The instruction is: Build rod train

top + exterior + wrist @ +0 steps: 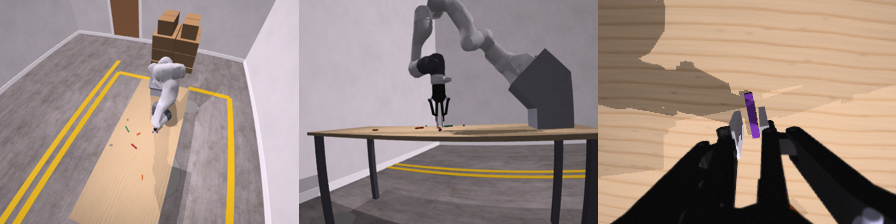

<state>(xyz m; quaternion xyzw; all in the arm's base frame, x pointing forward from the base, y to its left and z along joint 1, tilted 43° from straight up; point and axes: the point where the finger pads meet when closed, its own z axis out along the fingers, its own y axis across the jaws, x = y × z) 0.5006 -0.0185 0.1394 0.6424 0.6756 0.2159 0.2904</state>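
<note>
The purple rod lies 5 cm below my hand. The rest, counted from my hand: small blue rod 30 cm to the right, 13 cm behind, 5 cm below; then red rod 19 cm to the right, 18 cm ahead, 5 cm below; then green rod 29 cm to the right, 5 cm below, 1 cm behind.
</note>
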